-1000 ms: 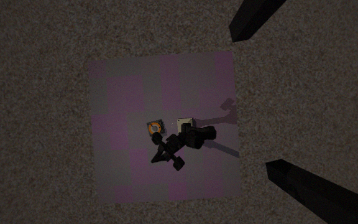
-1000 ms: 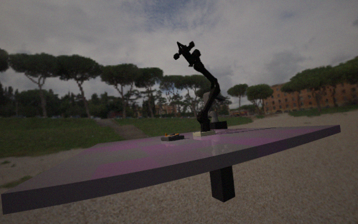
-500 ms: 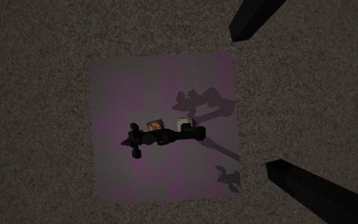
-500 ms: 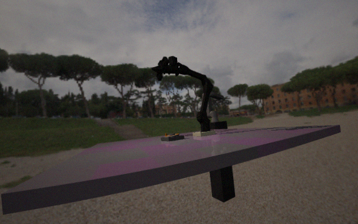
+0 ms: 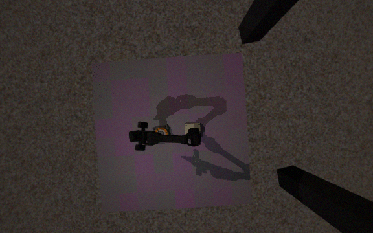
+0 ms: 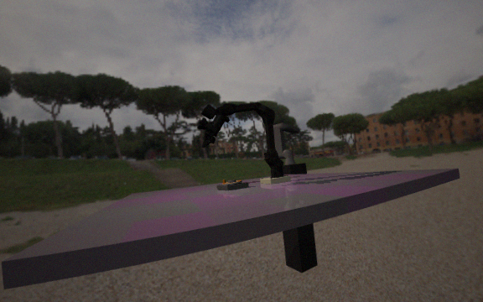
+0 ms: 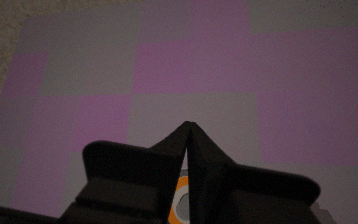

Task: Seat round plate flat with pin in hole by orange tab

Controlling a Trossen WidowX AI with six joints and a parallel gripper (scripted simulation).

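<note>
Right now my gripper tip is 120 mm past the round plate, 20 mm to the right of it and 190 mm above it. The rest, counted from my gripper tip: base: 130 mm behind, 30 mm to the left, 210 mm below.
</note>
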